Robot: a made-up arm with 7 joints. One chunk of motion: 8 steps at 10 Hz.
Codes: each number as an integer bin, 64 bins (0 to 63) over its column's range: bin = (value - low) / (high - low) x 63, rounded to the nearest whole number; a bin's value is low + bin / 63 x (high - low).
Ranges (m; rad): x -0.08..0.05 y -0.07..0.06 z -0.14..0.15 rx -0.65..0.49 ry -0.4..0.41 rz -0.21..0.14
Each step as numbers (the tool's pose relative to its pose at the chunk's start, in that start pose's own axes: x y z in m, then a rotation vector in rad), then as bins.
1 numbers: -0.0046 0.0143 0.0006 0.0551 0.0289 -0.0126
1 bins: 37 41 31 39 33 36
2 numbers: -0.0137 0.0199 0.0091 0.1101 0.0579 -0.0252
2 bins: 32 44 32 42 36 33
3 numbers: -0.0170 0.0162 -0.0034 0.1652 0.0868 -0.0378
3 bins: 31 42 30 45 38 31
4 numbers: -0.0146 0.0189 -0.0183 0.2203 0.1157 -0.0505
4 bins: 32 43 26 48 40 29
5 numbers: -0.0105 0.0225 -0.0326 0.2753 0.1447 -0.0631
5 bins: 34 45 23 51 42 26
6 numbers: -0.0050 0.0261 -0.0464 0.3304 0.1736 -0.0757
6 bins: 36 47 20 54 45 24
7 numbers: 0.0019 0.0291 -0.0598 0.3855 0.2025 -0.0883
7 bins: 40 48 17 57 47 22
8 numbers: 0.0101 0.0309 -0.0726 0.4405 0.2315 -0.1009
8 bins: 44 49 15 60 49 20
